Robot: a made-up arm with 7 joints.
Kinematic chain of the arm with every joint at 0, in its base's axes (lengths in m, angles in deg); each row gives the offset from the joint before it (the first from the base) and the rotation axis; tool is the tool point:
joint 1: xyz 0 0 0.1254 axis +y
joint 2: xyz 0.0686 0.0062 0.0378 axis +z
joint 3: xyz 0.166 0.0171 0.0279 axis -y
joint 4: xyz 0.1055 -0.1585 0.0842 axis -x
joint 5: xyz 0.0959 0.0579 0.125 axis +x
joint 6: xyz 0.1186 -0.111 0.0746 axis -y
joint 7: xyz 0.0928 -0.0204 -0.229 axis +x
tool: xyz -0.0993 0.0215 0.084
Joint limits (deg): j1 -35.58..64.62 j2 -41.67..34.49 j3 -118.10..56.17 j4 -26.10..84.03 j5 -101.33..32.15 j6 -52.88..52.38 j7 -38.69..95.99
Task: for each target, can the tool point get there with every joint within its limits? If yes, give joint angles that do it. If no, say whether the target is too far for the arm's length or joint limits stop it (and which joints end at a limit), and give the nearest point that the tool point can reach.
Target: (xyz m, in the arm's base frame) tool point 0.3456 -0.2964 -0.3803
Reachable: yes | joints 35.69 3.54 -88.92 -17.66 -69.12 -10.33 72.30
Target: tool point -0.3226 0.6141 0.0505
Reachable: no: joint limits stop it (at a limit: joint 1, joint 2, joint 4, joint 5, joint 7) | nearest point -0.2295 0.3154 -0.1311 | short by 0.362 m
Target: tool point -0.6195 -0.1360 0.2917
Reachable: no: joint limits stop it (at a limit: joint 1, joint 2, joint 3, joint 4, joint 5, joint 7) | nearest point -0.4035 -0.1641 0.3849 | short by 0.237 m
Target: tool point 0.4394 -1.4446 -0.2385
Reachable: no: too far | nearest point 0.3385 -0.7482 -0.1549 | short by 0.709 m
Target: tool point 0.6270 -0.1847 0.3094
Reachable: yes | joints 21.33 -13.32 5.83 43.48 -47.46 12.83 36.37
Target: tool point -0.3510 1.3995 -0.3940
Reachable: no: too far | nearest point -0.0285 0.5023 -0.3628 | short by 0.954 m
